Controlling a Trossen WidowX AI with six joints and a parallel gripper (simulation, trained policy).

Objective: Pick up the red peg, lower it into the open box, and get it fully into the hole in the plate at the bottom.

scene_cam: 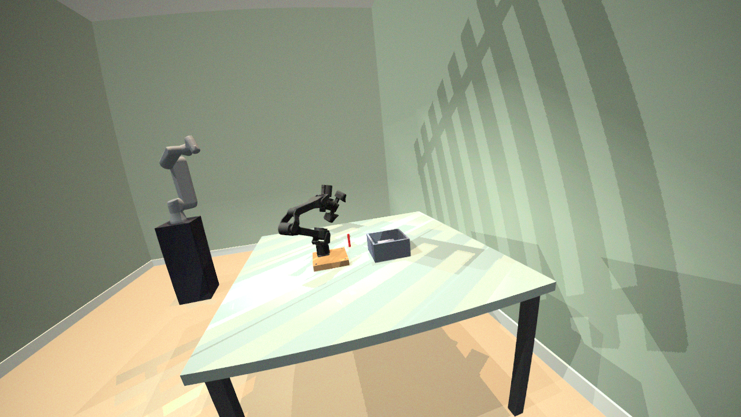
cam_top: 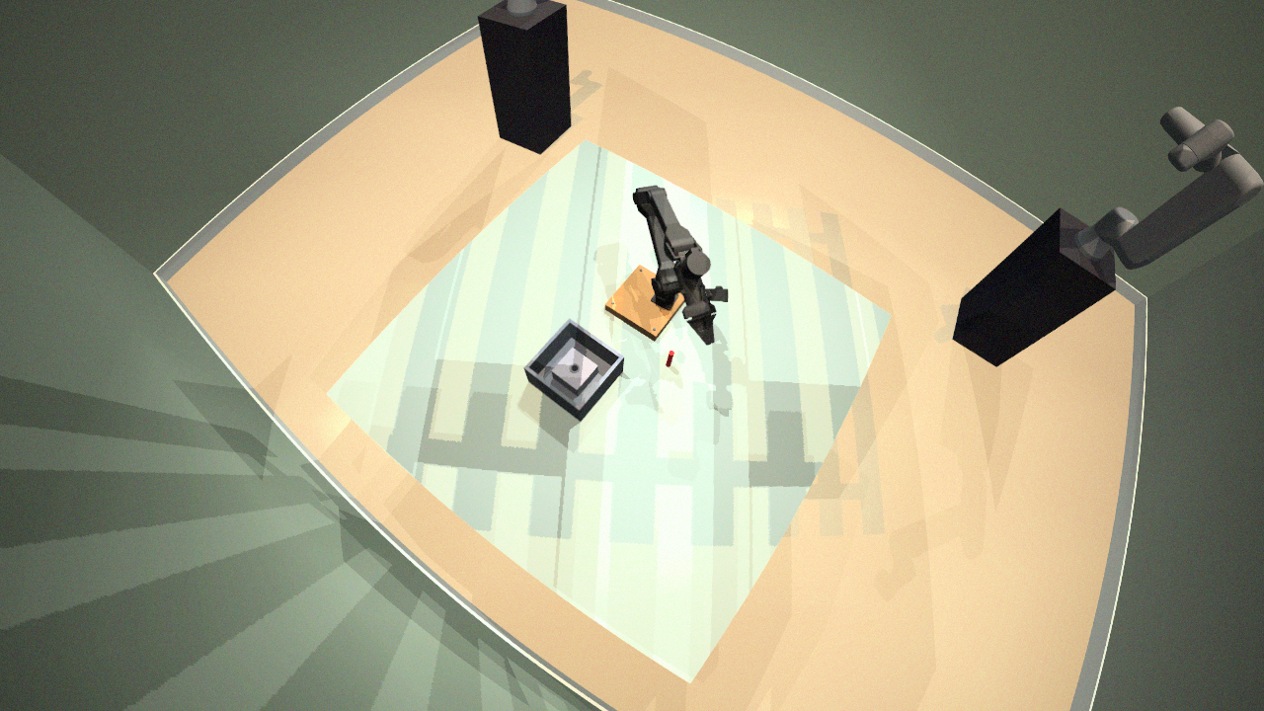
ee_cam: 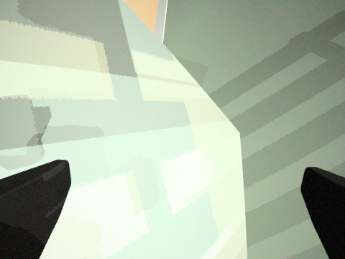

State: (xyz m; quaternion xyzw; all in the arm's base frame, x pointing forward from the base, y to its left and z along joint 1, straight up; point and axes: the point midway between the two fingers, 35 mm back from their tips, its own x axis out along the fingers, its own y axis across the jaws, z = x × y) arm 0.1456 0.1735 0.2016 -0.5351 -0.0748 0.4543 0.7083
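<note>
Right now the red peg is 1 cm ahead of my gripper tip, 9 cm to the right of it and 18 cm below it. Round my gripper tip: grey box (18 cm ahead, 29 cm to the right, 20 cm below).
</note>
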